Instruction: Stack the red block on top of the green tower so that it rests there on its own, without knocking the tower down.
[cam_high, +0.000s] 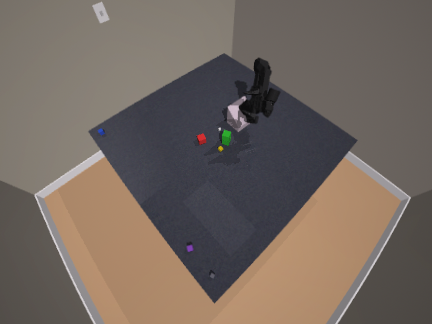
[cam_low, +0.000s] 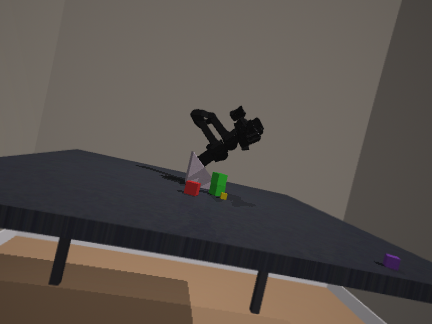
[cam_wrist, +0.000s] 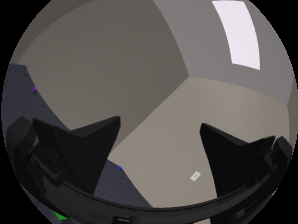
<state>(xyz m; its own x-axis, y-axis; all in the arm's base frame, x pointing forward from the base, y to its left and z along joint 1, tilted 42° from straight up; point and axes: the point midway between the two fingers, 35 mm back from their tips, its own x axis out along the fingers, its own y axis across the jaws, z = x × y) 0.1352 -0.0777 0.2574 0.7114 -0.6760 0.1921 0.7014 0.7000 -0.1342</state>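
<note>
My gripper tip is now 33 cm above the red block, 17 cm to the left of it and 14 cm short of it. From my gripper tip the other things lie so: green block 33 cm below, 5 cm to the right, 4 cm ahead; then yellow cube 34 cm below, 11 cm ahead, 4 cm to the right; then purple cube 63 cm ahead, 34 cm below, 24 cm to the left.
</note>
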